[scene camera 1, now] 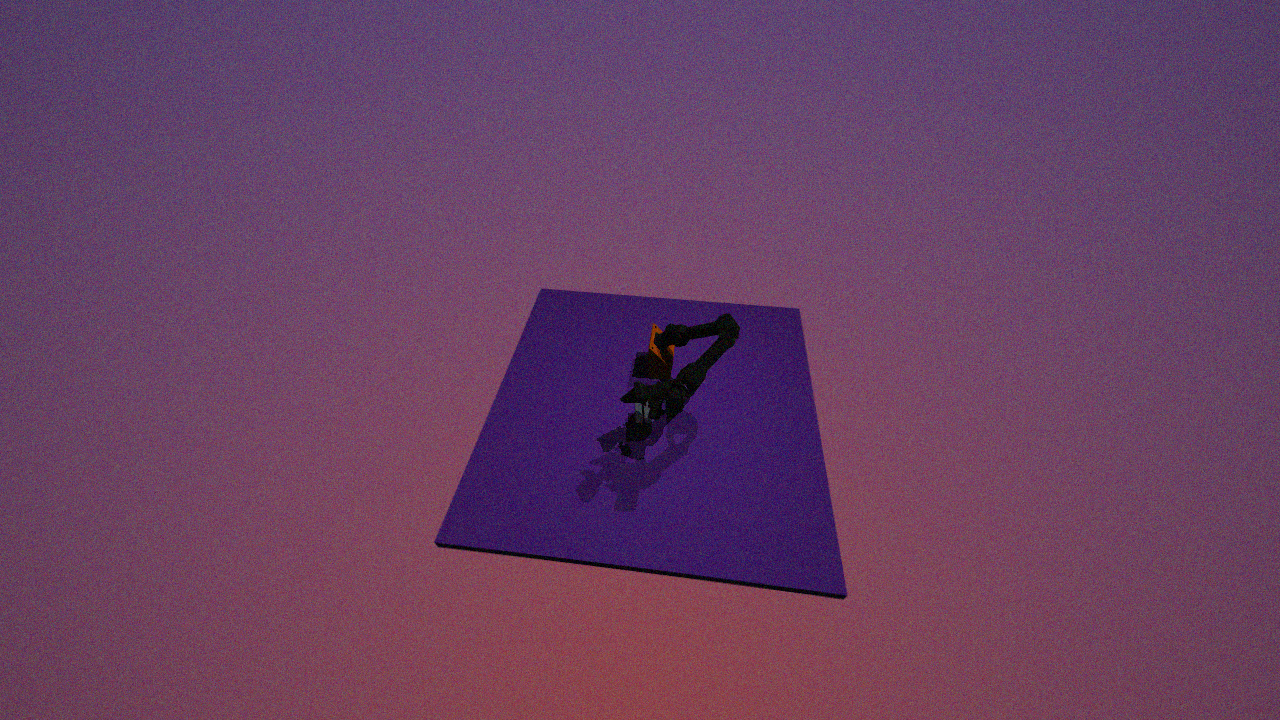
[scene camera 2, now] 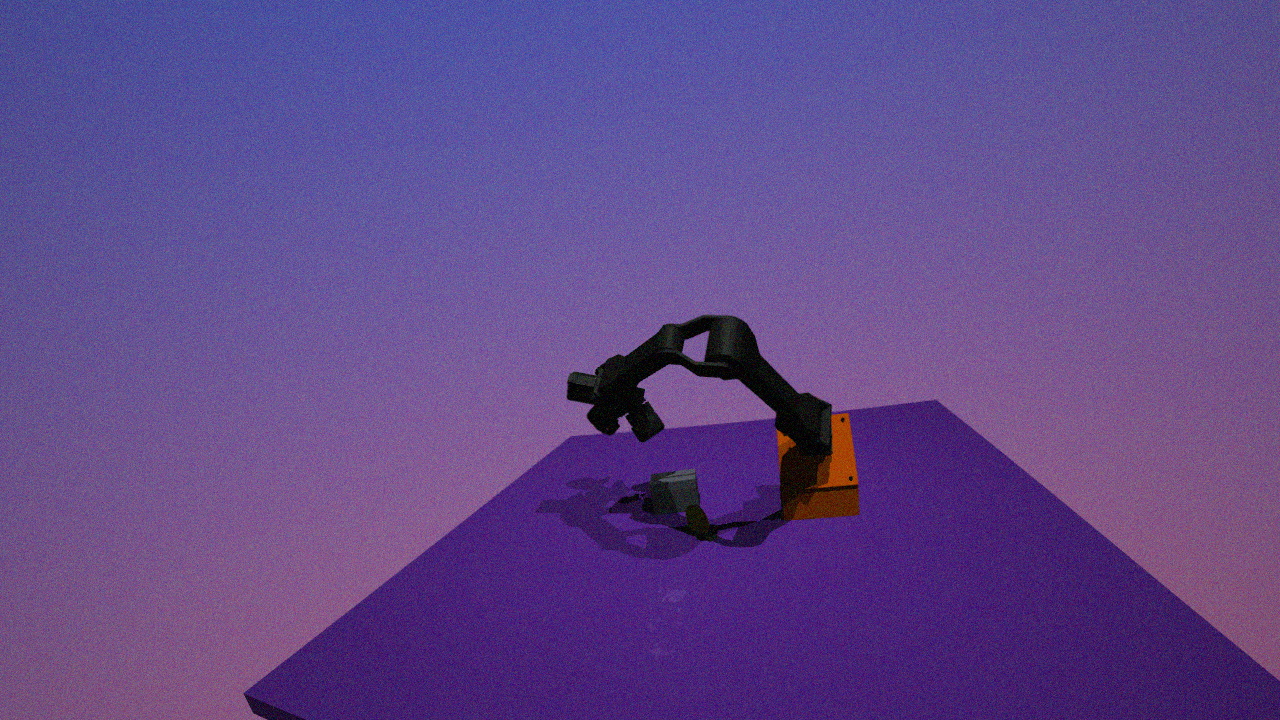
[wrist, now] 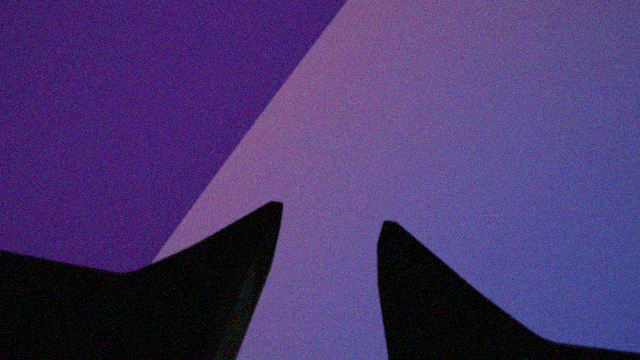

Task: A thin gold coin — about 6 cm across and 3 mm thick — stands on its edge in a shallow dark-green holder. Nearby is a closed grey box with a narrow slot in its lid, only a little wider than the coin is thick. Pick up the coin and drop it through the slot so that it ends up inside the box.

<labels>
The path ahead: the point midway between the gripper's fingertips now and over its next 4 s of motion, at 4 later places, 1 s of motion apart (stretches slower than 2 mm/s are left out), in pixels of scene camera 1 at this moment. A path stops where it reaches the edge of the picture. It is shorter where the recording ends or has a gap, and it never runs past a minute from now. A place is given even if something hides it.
My gripper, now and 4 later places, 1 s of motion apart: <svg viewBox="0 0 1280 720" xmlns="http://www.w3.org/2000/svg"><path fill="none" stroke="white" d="M621 400L677 393L676 403L675 410L675 404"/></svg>
</labels>
